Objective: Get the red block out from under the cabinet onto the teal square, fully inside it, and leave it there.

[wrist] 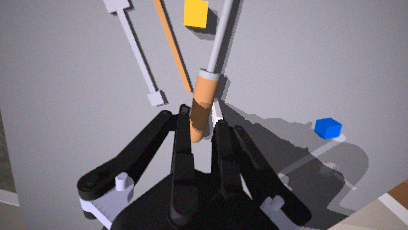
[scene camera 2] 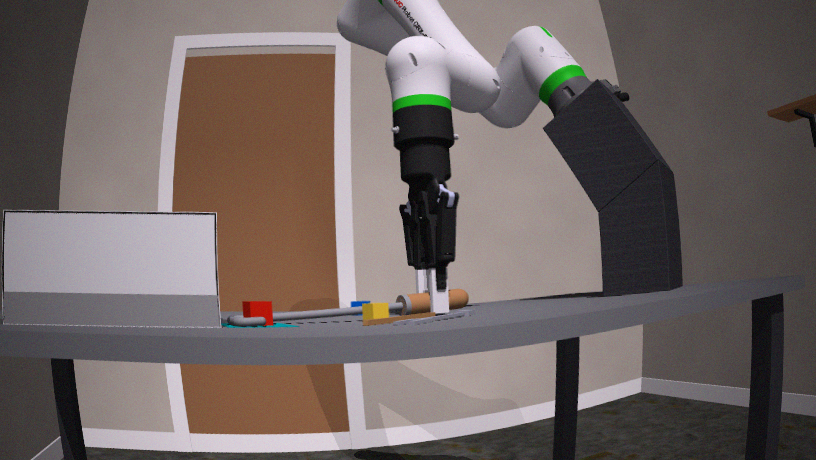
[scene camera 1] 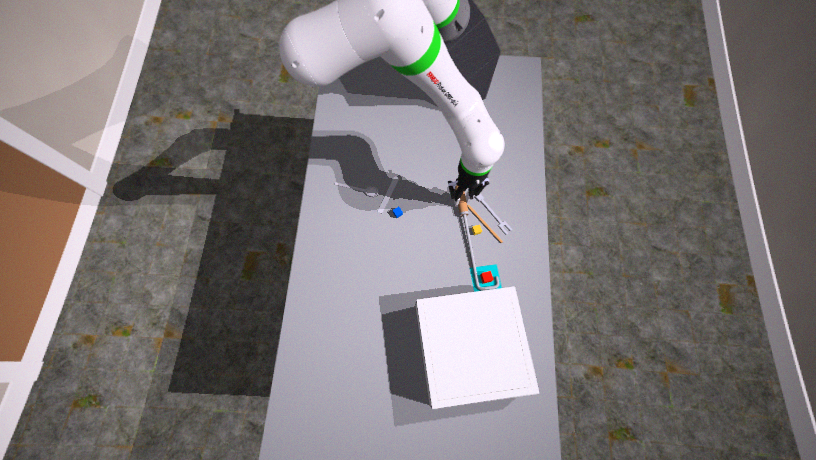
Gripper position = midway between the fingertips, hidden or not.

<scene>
In view: my gripper point(scene camera 2: 433, 312) and a long grey hook tool point(scene camera 2: 418, 303).
My gripper is seen too in the wrist view point(wrist: 201, 102).
</scene>
